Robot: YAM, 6 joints.
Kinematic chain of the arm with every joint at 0, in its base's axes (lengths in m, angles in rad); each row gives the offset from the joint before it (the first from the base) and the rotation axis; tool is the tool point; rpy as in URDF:
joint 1: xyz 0 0 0.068 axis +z
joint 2: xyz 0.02 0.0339 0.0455 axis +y
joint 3: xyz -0.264 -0.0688 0 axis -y
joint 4: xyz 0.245 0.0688 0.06 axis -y
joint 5: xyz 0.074 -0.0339 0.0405 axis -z
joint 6: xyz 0.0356 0 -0.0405 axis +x
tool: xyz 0 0 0 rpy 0 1.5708 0
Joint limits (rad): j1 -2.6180..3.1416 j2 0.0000..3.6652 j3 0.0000..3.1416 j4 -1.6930..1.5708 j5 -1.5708..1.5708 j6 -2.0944..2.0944
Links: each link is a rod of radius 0.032 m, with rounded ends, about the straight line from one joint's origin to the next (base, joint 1, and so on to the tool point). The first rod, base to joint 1, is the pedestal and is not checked.
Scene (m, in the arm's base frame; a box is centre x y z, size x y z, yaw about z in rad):
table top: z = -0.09
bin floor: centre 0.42 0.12 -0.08 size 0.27 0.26 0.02 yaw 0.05
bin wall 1: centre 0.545 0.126 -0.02 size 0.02 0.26 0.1 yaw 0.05
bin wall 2: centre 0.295 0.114 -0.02 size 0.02 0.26 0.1 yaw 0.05
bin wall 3: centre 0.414 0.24 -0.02 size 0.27 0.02 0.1 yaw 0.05
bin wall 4: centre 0.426 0 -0.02 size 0.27 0.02 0.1 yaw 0.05
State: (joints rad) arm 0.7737 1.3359 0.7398 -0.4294 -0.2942 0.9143
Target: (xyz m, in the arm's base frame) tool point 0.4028 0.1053 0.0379
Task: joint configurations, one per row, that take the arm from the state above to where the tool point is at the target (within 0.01 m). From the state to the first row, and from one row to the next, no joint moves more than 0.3 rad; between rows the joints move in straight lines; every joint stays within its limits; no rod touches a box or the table.
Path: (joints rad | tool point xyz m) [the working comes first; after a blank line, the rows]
Joints at the target: 0.2374 2.2789 1.2606 -0.1269 -0.2156 0.9143
Straight joint move there: clear.

1: 0.6396 1.5717 0.8700 -0.3538 -0.2745 0.9143 | 0.2345 0.1865 0.1710
2: 0.5056 1.8074 1.0002 -0.2782 -0.2549 0.9143 | 0.2977 0.1751 0.1387
3: 0.3715 2.0432 1.1304 -0.2025 -0.2352 0.9143 | 0.3559 0.1476 0.0939
4: 0.2374 2.2789 1.2606 -0.1269 -0.2156 0.9143 | 0.4028 0.1053 0.0379

